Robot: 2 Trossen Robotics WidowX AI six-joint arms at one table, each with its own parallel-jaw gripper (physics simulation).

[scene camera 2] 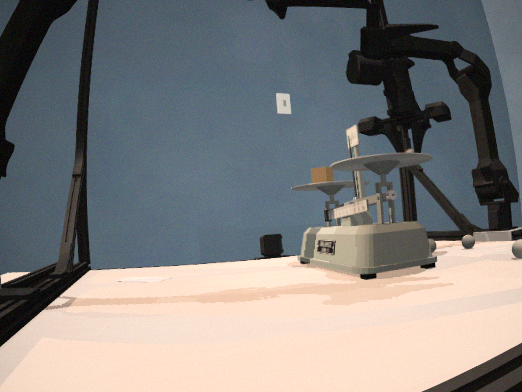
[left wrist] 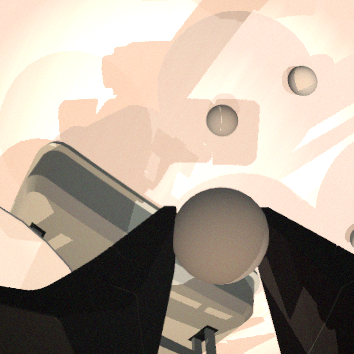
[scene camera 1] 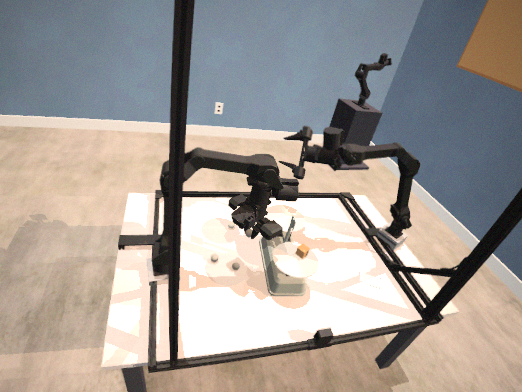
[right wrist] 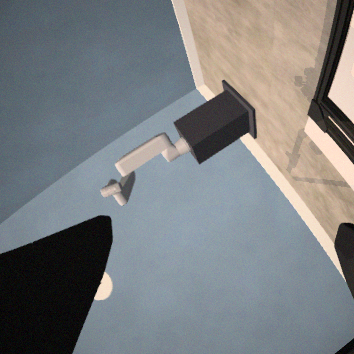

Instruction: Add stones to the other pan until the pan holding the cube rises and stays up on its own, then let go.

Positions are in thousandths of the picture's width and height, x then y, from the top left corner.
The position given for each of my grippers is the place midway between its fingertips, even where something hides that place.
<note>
My right gripper (scene camera 1: 539, 384) is open and holds nothing. I also see my left gripper (scene camera 2: 786, 415) and a balance scale (scene camera 2: 685, 626).
The balance scale shows as well in the left wrist view (left wrist: 194, 595). My left gripper also shows in the left wrist view (left wrist: 609, 617) and in scene camera 1 (scene camera 1: 478, 603). My right gripper shows as well in the right wrist view (right wrist: 651, 660). The right wrist view does not show the balance scale: it is out of frame.
</note>
